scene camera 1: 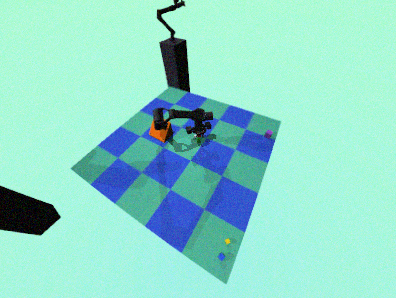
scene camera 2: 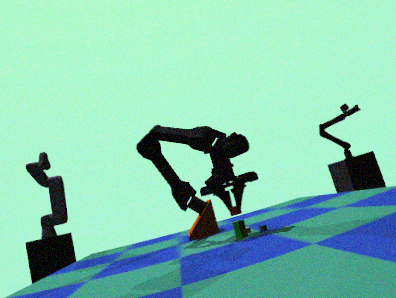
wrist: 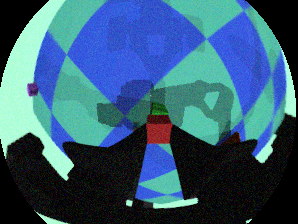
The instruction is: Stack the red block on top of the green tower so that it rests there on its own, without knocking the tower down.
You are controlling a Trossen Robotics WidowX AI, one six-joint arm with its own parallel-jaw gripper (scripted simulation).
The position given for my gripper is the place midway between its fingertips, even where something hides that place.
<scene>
My gripper (scene camera 2: 235, 211) carries a red block.
My gripper shows as well in the wrist view (wrist: 157, 126).
</scene>
